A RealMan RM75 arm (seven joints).
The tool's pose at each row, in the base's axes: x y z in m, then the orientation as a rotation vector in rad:
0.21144, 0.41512, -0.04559, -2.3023, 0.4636, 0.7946
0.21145, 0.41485, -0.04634, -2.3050, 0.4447, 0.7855
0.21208, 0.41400, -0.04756, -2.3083, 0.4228, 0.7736
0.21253, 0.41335, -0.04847, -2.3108, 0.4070, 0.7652
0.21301, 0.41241, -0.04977, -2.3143, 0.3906, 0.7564
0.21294, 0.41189, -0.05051, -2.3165, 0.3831, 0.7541
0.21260, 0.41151, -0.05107, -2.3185, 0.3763, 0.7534
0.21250, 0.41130, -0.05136, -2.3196, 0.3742, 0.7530
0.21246, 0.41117, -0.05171, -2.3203, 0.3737, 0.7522
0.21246, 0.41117, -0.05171, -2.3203, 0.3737, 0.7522
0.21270, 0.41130, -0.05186, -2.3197, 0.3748, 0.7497
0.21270, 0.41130, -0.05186, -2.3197, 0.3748, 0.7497
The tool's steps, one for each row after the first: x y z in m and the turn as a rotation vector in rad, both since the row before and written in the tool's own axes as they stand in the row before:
0.00052, 0.00054, 0.00027, -0.0011, 0.0015, -0.0162
0.00135, 0.00089, -0.00010, -0.0011, 0.0027, -0.0192
0.00098, 0.00070, -0.00007, -0.0011, 0.0019, -0.0138
0.00126, 0.00111, -0.00004, -0.0021, 0.0023, -0.0142
0.00044, 0.00078, 0.00013, -0.0021, 0.0002, -0.0059
0.00010, 0.00072, 0.00023, -0.0024, -0.0007, -0.0049
0.00011, 0.00035, 0.00008, -0.0011, 0.0000, -0.0015
0.00019, 0.00029, 0.00014, -0.0004, 0.0006, -0.0005
0.00000, 0.00000, 0.00000, 0.0000, 0.0000, 0.0000
0.00027, -0.00013, 0.00008, 0.0015, 0.0017, -0.0001
0.00000, 0.00000, 0.00000, 0.0000, 0.0000, 0.0000

